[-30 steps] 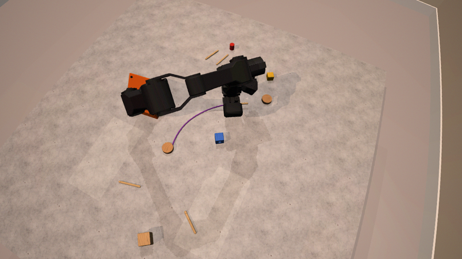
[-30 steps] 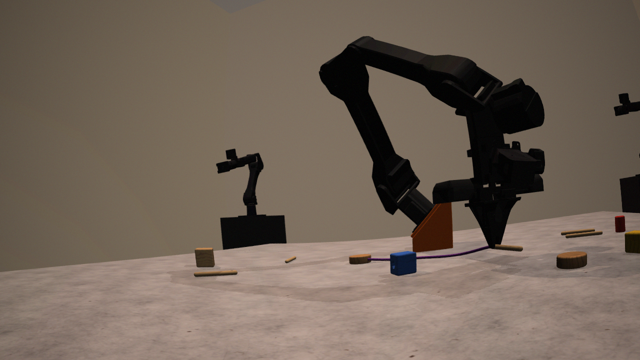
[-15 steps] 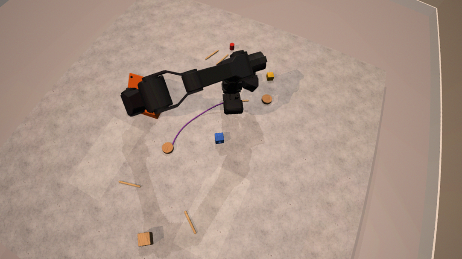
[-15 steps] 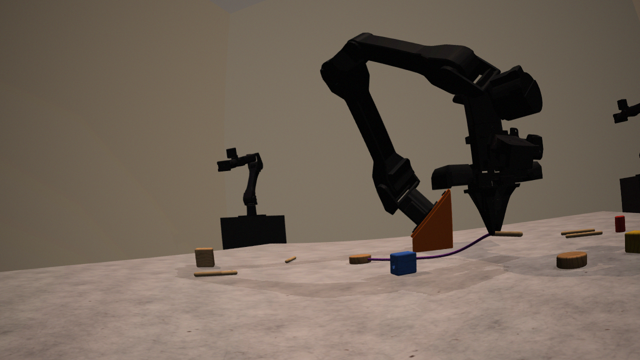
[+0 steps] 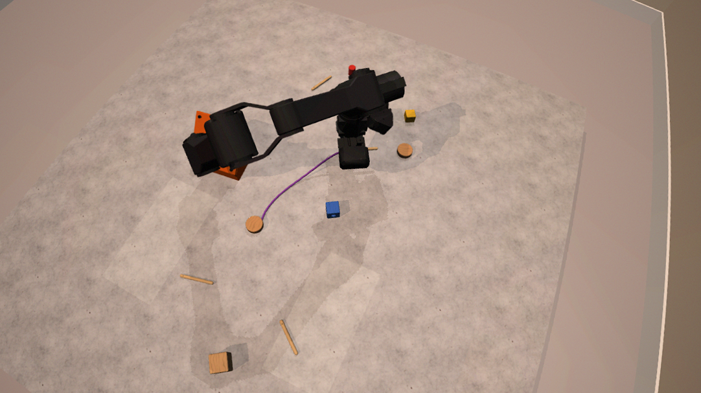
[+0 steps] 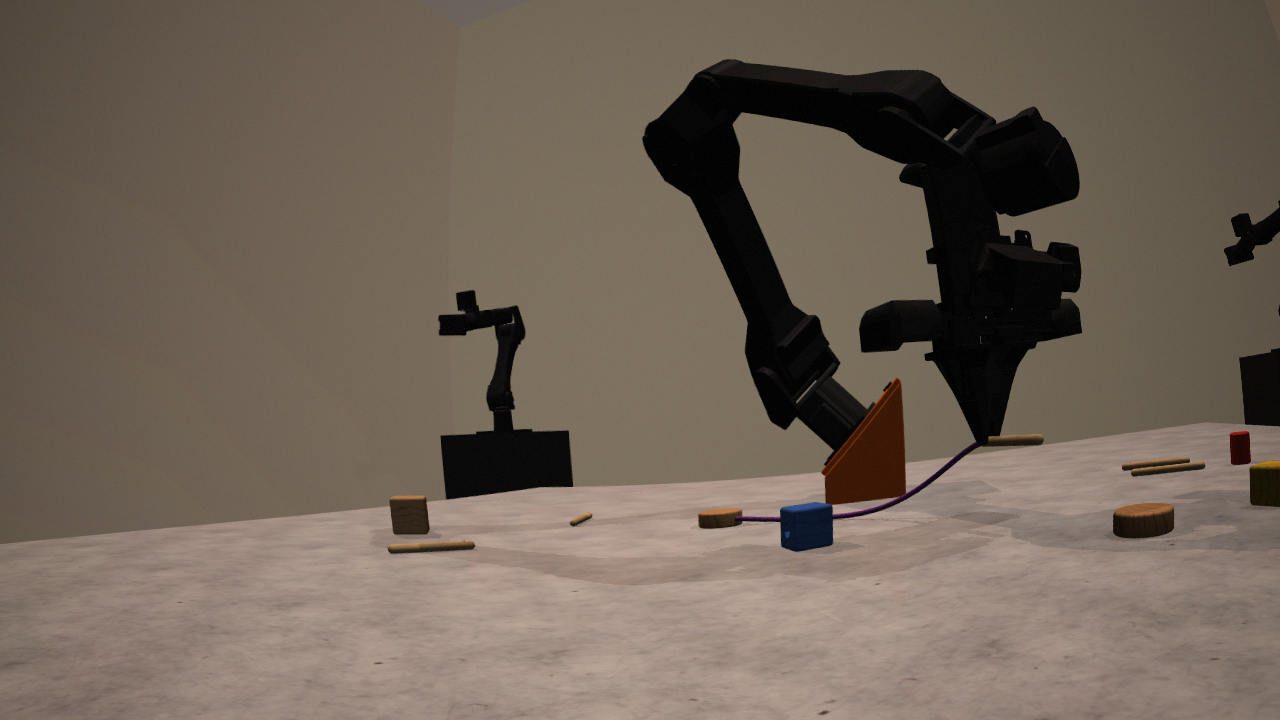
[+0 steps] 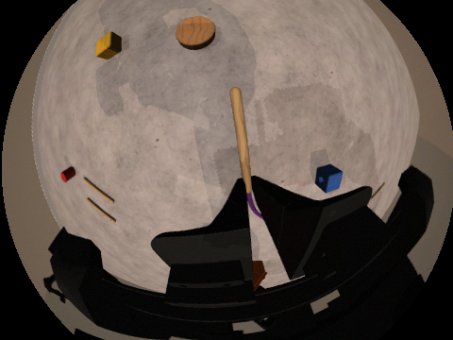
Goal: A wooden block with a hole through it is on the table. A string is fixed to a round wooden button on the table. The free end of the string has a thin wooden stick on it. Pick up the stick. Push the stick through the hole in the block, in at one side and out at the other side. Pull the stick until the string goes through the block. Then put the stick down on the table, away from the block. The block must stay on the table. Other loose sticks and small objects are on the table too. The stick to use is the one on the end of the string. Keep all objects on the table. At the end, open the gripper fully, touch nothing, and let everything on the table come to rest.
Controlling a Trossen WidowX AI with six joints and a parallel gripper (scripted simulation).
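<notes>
The blue block lies 14 cm to the right of my gripper tip, 4 cm below it and 4 cm ahead of it. From my gripper tip the other things lie so: thin wooden stick 1 cm to the left, 1 cm ahead; wooden disc 11 cm to the left, 11 cm ahead, 5 cm below; yellow cube 21 cm to the left, 7 cm ahead, 4 cm below.
</notes>
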